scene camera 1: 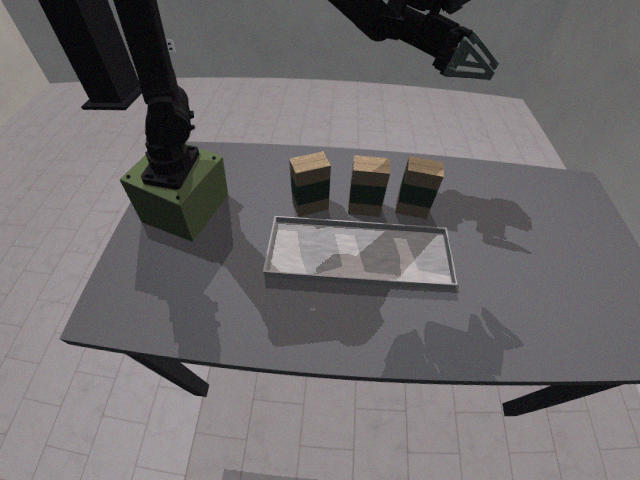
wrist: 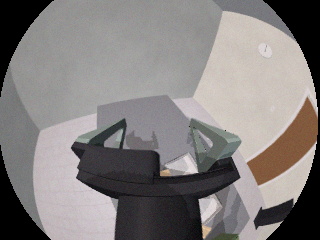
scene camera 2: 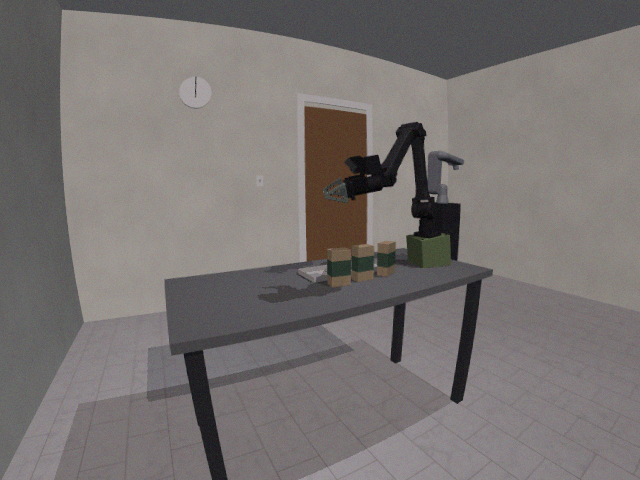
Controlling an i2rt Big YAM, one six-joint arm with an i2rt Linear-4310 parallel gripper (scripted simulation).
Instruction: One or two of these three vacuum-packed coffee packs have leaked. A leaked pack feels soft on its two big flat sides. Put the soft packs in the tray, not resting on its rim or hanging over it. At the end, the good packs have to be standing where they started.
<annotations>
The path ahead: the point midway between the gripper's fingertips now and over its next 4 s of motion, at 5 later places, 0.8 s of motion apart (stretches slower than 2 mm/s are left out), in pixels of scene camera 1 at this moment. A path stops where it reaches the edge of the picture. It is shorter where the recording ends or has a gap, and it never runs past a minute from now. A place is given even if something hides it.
The gripper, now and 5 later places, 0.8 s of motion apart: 494, 71; 360, 138; 308, 146; 309, 159; 309, 173; 314, 139
</annotations>
